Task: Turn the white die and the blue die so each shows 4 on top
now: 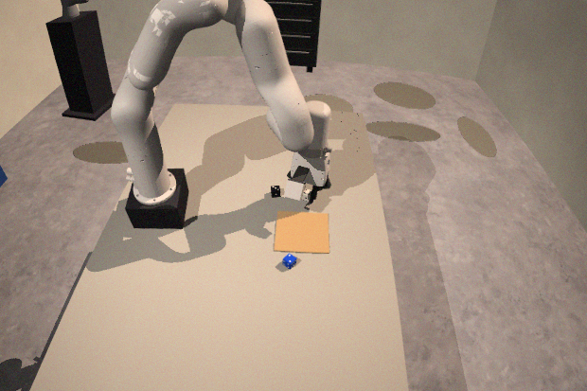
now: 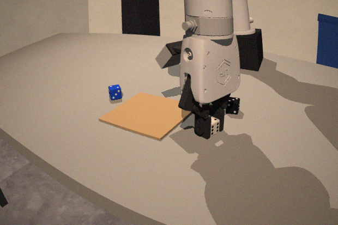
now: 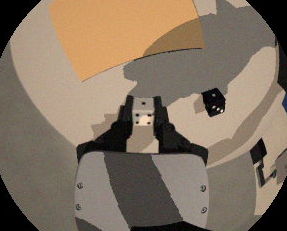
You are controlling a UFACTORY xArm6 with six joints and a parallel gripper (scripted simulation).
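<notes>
Right now my hand is 13 cm to the left of the orange mat, 2 cm above it and 1 cm short of it. Also, from my hand: white die (1 cm below); blue die (24 cm to the right, 1 cm below); black die (9 cm behind, 1 cm to the right, 1 cm below).
</notes>
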